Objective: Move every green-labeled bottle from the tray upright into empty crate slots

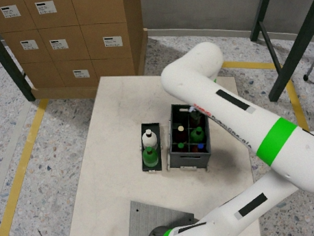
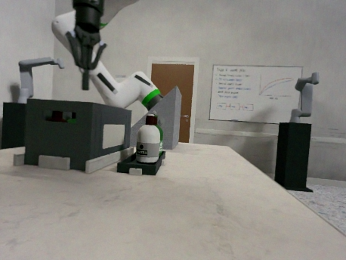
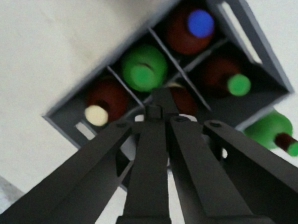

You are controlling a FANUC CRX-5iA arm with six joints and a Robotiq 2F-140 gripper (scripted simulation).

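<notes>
Right now my hand is 220 mm to the right of the white-labeled bottle, 170 mm above it and 10 mm short of it. The rest, counted from my hand: dark crate (170 mm below, 20 mm to the left, 10 mm ahead); dark tray (250 mm below, 210 mm to the left, 10 mm ahead).
</notes>
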